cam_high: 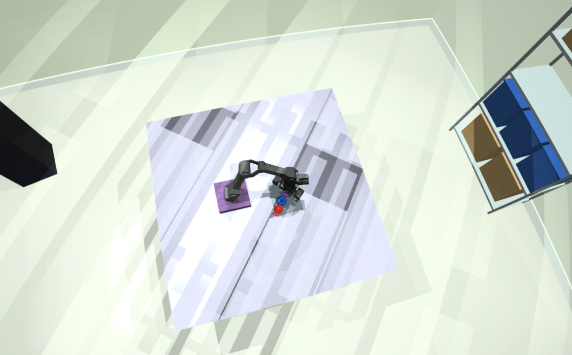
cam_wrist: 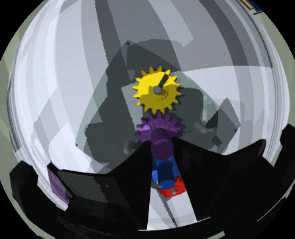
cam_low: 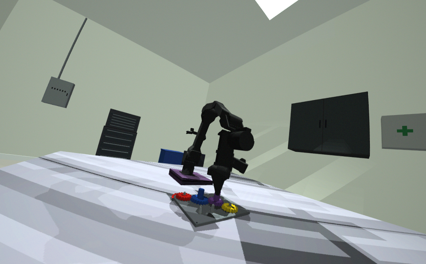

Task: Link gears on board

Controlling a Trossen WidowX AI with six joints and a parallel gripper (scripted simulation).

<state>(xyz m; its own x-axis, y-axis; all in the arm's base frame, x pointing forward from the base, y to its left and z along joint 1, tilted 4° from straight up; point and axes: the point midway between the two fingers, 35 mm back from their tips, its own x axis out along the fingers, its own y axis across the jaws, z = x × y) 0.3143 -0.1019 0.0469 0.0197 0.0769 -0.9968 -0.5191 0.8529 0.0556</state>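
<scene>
Right now the purple gear is 10 mm below my gripper tip. Also, from my gripper tip: yellow gear: 40 mm ahead, 30 mm below, 20 mm to the left; red gear: 90 mm behind, 70 mm to the right, 30 mm below; blue gear: 50 mm behind, 30 mm to the right, 20 mm below.
</scene>
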